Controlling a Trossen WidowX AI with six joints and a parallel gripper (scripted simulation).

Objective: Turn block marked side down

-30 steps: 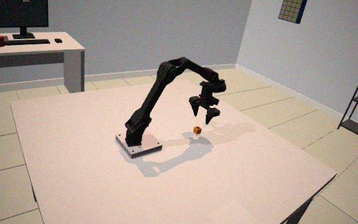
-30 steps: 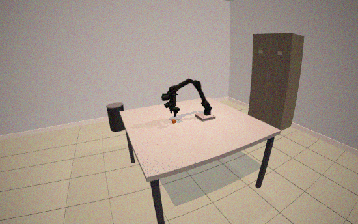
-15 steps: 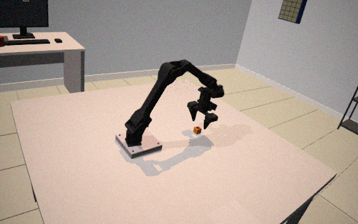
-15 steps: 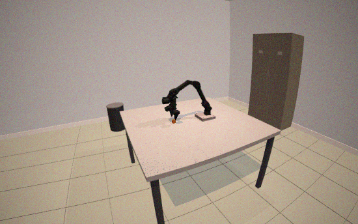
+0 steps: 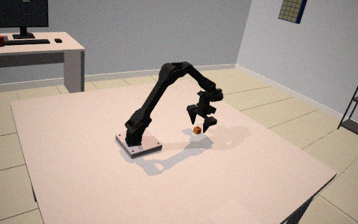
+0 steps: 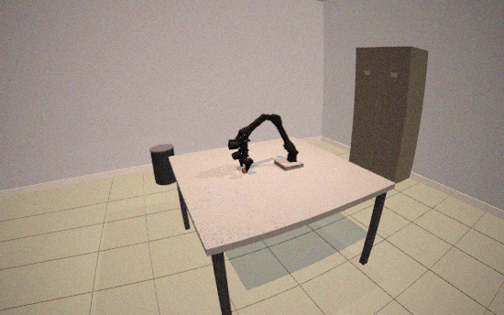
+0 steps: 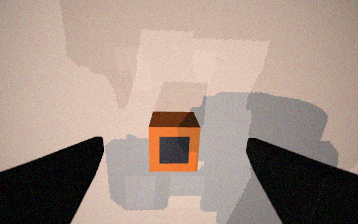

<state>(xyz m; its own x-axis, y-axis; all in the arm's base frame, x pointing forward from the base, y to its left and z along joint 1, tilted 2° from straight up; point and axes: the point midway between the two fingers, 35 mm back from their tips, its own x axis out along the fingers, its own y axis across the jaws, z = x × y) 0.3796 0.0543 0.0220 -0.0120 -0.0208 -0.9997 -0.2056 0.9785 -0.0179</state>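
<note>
My gripper tip is right at the orange block.
</note>
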